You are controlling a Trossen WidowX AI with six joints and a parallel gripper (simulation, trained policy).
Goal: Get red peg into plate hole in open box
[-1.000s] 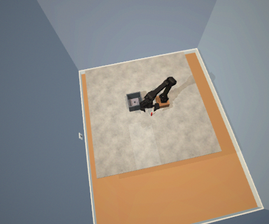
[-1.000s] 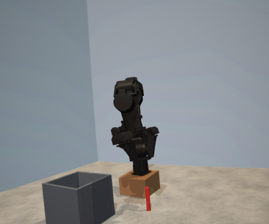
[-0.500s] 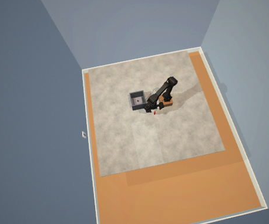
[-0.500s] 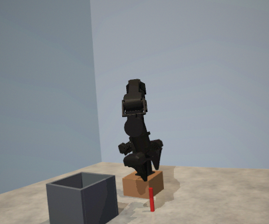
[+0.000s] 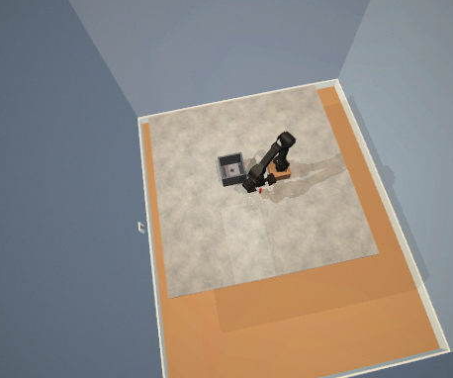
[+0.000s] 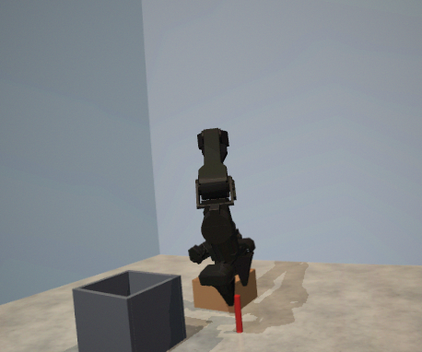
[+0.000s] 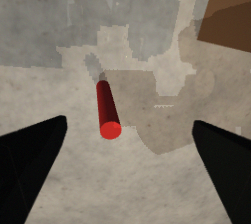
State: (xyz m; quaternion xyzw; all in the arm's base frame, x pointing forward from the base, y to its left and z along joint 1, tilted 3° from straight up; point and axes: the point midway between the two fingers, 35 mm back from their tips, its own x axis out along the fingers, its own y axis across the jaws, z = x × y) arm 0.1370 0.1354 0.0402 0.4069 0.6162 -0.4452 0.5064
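My gripper tip is 4 cm above the red peg, 1 cm to the right of it and 1 cm short of it. Also, from my gripper tip: plate (19 cm ahead, 14 cm to the right, 3 cm below).
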